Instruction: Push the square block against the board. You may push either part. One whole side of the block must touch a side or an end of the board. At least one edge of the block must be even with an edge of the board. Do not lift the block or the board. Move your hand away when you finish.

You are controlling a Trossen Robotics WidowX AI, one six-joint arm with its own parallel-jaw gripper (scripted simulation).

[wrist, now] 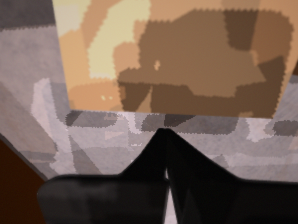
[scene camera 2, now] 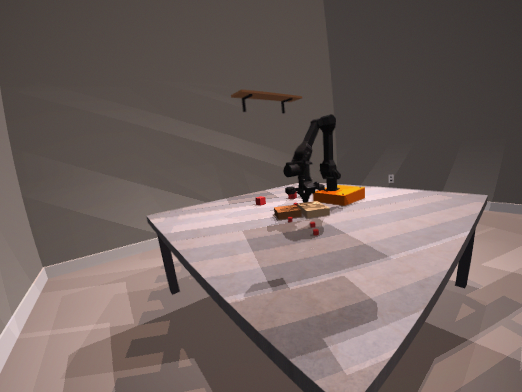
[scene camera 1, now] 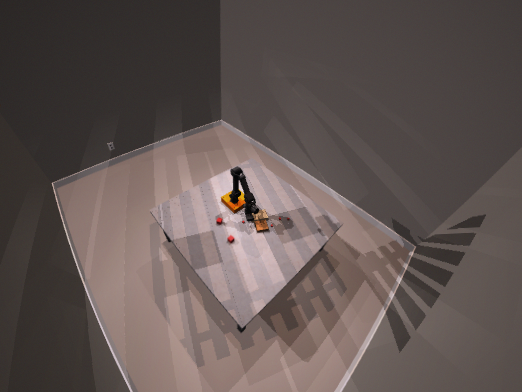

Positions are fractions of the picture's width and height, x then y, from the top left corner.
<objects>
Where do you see a board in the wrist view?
0.72, 0.29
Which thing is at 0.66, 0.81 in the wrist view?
My gripper.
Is my gripper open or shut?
Shut.
</objects>
